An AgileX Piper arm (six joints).
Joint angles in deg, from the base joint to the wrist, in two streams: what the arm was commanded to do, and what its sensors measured. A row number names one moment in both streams.
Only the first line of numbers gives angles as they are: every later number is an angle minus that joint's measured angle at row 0.
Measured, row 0:
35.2, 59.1, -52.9, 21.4, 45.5, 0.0
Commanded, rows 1 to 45:
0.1, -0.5, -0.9, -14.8, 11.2, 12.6
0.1, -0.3, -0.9, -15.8, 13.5, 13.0
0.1, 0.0, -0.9, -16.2, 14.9, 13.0
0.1, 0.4, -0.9, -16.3, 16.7, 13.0
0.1, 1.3, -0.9, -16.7, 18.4, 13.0
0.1, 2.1, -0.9, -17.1, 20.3, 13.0
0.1, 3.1, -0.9, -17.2, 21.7, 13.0
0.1, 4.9, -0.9, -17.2, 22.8, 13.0
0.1, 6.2, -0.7, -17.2, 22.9, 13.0
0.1, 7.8, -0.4, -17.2, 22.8, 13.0
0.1, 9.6, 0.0, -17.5, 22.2, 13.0
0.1, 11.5, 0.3, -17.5, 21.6, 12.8
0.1, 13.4, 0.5, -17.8, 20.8, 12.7
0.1, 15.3, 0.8, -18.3, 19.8, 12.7
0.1, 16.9, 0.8, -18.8, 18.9, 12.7
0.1, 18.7, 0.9, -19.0, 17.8, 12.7
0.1, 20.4, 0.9, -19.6, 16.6, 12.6
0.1, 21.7, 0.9, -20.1, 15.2, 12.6
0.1, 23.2, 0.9, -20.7, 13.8, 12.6
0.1, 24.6, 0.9, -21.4, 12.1, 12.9
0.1, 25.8, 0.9, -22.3, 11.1, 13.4
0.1, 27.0, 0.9, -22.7, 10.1, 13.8
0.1, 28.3, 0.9, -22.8, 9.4, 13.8
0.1, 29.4, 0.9, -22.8, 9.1, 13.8
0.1, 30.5, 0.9, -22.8, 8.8, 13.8
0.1, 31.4, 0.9, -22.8, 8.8, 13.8
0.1, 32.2, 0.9, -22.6, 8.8, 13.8
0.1, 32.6, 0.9, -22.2, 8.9, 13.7
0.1, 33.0, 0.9, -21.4, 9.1, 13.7
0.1, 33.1, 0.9, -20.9, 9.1, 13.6
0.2, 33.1, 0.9, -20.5, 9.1, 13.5
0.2, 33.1, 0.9, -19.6, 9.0, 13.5
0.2, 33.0, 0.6, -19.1, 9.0, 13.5
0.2, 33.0, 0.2, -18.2, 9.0, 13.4
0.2, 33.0, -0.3, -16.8, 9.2, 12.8
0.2, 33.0, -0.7, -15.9, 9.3, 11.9
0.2, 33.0, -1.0, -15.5, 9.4, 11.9
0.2, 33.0, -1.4, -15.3, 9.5, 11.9
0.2, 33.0, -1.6, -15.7, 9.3, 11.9
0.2, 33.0, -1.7, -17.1, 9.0, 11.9
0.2, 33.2, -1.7, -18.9, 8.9, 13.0
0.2, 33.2, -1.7, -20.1, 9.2, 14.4
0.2, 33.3, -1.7, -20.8, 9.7, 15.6
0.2, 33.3, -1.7, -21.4, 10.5, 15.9
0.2, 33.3, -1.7, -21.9, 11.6, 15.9
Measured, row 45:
0.1, 33.1, -1.4, -18.7, 9.3, 14.2
